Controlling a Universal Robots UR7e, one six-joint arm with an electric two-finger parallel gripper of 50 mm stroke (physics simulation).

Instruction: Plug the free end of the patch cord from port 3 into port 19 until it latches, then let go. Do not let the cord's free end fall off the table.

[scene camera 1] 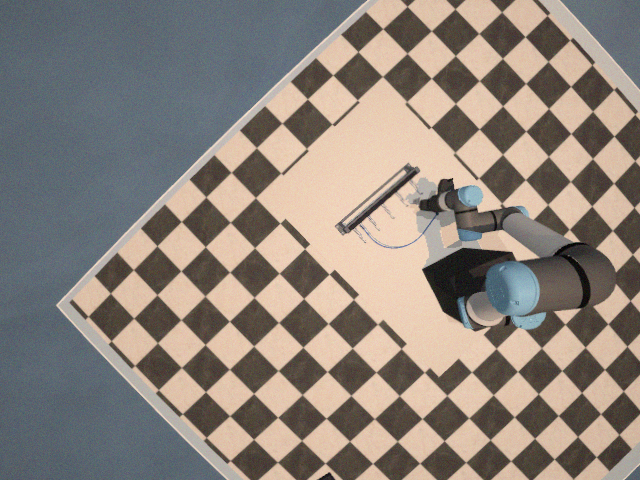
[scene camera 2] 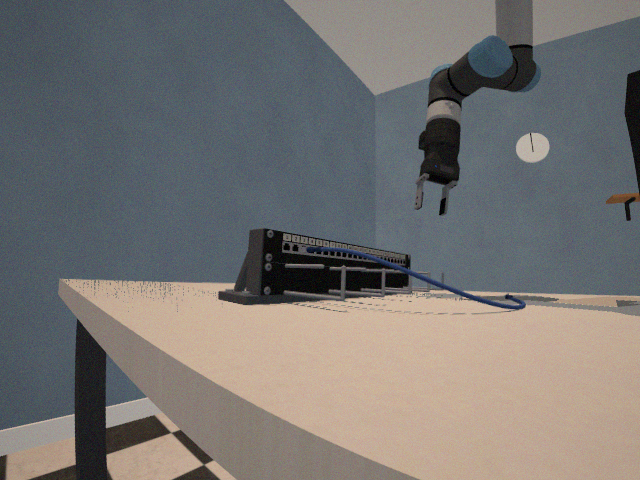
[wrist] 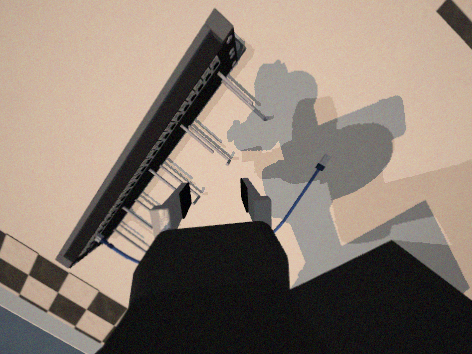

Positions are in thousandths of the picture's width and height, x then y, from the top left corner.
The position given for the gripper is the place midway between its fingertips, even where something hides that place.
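You can see the gripper (scene camera 2: 673,441), and the wrist view shows it (wrist: 457,538) too.
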